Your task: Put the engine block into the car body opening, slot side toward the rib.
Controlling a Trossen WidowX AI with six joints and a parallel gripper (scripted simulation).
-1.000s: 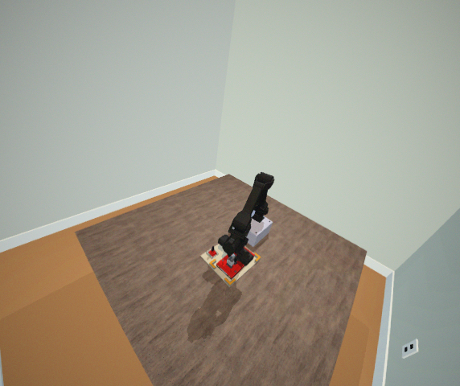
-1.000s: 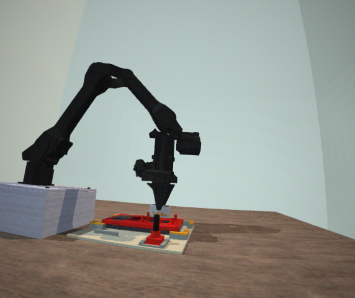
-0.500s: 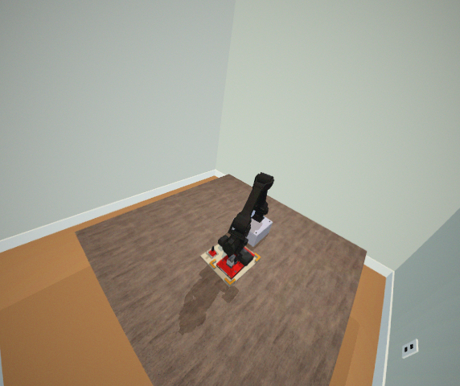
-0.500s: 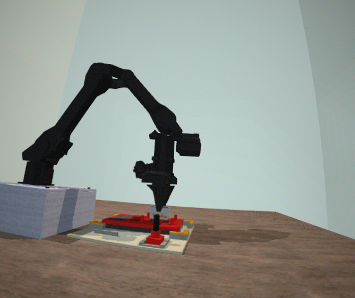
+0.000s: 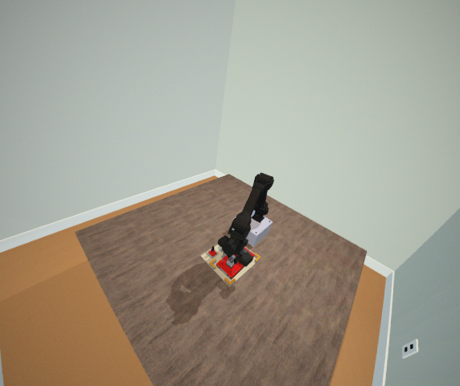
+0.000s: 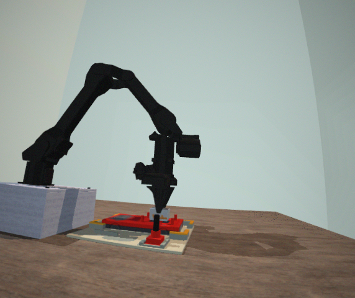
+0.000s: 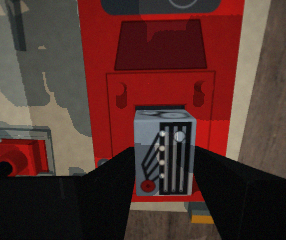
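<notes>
Now: the black post 130 mm to the right of my gripper tip, 10 mm below it and 10 mm ahead of it. The rest, counted from my gripper tip: engine block (10 mm below).
</notes>
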